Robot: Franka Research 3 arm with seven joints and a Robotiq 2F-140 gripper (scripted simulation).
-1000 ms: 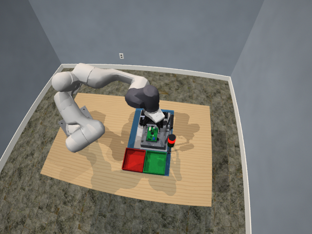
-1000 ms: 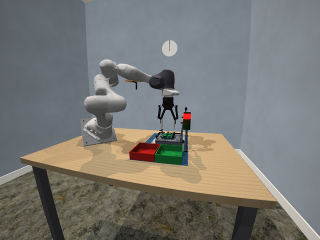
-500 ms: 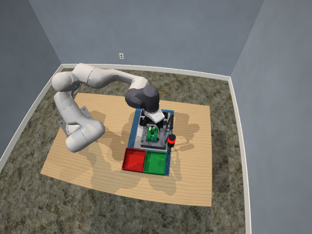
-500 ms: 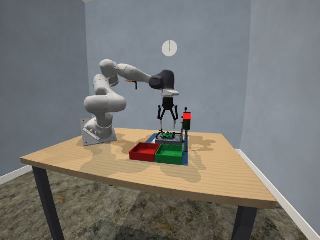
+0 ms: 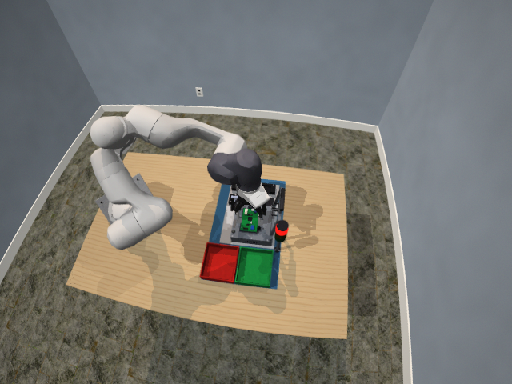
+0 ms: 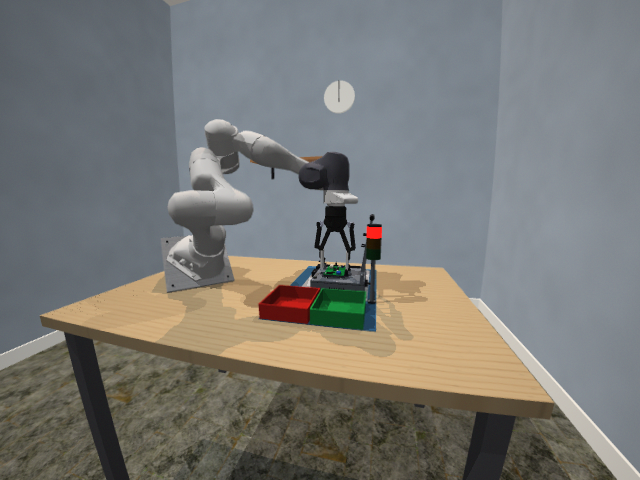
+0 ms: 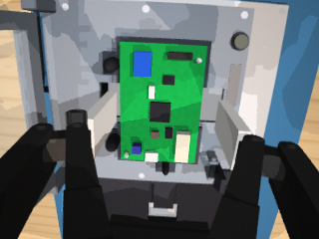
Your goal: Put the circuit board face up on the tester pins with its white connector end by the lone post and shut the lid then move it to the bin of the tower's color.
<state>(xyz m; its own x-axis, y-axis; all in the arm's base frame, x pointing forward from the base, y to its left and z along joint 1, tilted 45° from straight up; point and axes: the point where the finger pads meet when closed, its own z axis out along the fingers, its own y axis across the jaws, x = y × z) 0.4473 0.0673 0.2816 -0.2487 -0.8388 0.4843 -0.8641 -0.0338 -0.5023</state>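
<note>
Now: hand 3 cm above the green circuit board and 1 cm short of it. The rest, counted from my hand: tester plate: 4 cm below, 1 cm ahead; then clear lid: 11 cm ahead, 8 cm above, 3 cm to the right; then green bin: 21 cm to the right, 9 cm below.
</note>
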